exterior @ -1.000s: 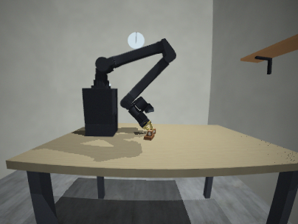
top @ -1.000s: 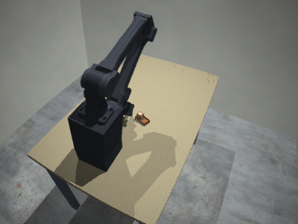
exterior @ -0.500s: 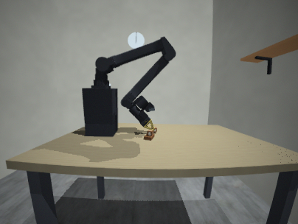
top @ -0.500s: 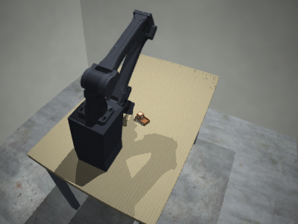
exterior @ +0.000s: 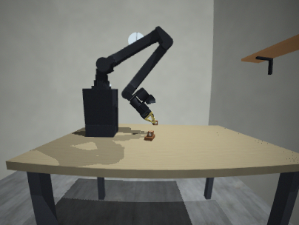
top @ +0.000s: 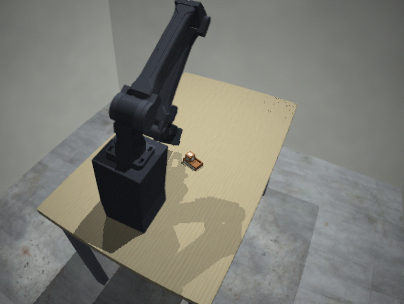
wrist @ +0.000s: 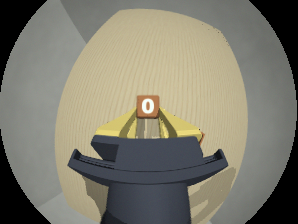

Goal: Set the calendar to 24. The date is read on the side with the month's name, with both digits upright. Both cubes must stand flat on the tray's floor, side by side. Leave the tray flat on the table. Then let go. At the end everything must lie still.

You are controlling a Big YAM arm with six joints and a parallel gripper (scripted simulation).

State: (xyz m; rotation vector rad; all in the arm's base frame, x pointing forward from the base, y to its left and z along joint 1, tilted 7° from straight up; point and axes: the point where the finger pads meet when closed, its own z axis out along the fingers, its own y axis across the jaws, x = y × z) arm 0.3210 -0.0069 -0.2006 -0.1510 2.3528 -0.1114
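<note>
Right now the brown tray is 40 mm behind my hand, 100 mm to the right of it and 70 mm below it. The rest, counted from my hand: brown digit cube: 10 mm ahead, 10 mm below.
</note>
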